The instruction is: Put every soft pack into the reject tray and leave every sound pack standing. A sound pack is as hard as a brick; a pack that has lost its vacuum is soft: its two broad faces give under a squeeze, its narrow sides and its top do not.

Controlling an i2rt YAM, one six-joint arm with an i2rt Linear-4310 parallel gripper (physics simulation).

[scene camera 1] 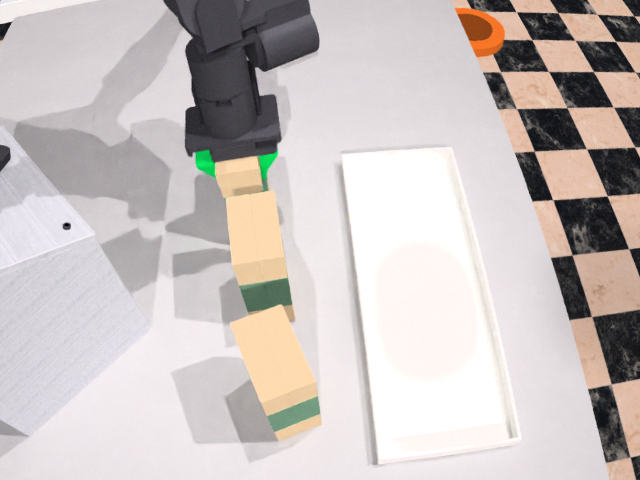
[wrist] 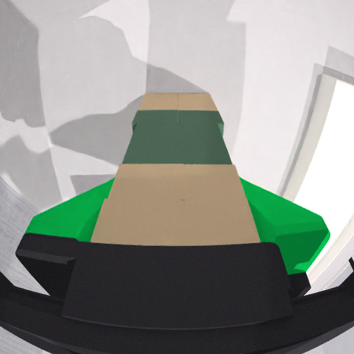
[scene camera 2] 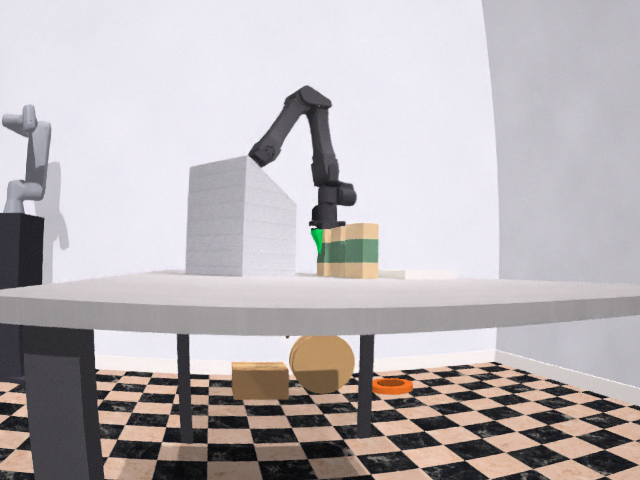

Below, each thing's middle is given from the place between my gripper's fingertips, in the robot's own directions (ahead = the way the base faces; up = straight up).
Scene:
Right now the white reject tray (scene camera 1: 439, 385) is 21 cm ahead of my hand, 10 cm to the right of it and 6 cm below it.

